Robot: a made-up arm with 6 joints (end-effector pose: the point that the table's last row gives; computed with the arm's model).
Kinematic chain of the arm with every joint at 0, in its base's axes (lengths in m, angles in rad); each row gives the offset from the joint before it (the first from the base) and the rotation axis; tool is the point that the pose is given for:
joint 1: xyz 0 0 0.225 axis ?
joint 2: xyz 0 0.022 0 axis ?
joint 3: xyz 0 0 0.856 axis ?
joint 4: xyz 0 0 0.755 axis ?
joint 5: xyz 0 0 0 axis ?
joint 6: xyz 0 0 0.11 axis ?
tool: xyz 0 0 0
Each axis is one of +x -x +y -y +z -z.
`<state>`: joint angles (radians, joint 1 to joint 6).
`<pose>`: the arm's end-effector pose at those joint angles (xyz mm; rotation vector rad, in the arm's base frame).
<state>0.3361 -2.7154 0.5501 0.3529 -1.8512 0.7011</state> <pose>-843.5 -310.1 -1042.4 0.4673 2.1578 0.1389</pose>
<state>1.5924 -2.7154 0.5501 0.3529 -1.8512 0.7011</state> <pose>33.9 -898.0 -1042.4 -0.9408 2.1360 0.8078</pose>
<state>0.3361 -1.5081 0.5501 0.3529 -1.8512 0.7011</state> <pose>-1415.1 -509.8 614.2 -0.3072 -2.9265 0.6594</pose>
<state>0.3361 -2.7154 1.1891 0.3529 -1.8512 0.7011</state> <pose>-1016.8 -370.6 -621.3 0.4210 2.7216 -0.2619</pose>
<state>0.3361 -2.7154 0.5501 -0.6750 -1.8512 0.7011</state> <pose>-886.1 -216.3 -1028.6 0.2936 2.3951 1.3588</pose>
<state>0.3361 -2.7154 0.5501 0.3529 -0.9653 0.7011</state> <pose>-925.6 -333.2 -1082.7 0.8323 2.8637 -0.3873</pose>
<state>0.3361 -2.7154 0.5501 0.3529 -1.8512 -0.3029</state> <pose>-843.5 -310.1 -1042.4 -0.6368 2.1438 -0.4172</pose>
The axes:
joint 1: +z
joint 2: +y
joint 3: +y
joint 4: +z
joint 5: +y
joint 6: +z

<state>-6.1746 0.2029 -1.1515 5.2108 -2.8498 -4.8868</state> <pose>-367.5 10.0 1429.8 -2.5783 -1.2600 -1.2758</pose>
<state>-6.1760 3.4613 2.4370 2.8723 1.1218 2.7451</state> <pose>-660.4 -22.4 120.5 0.2723 -1.4909 -0.5087</pose>
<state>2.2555 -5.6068 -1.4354 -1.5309 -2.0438 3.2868</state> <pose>-123.1 -38.7 1401.3 -2.1190 -1.2317 1.6709</pose>
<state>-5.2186 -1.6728 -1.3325 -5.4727 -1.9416 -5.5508</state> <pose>-380.3 -793.9 -580.3 0.2282 1.3167 0.7813</pose>
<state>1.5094 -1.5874 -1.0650 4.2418 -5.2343 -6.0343</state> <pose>-10.7 -1199.9 -524.4 2.6891 0.5461 1.3097</pose>
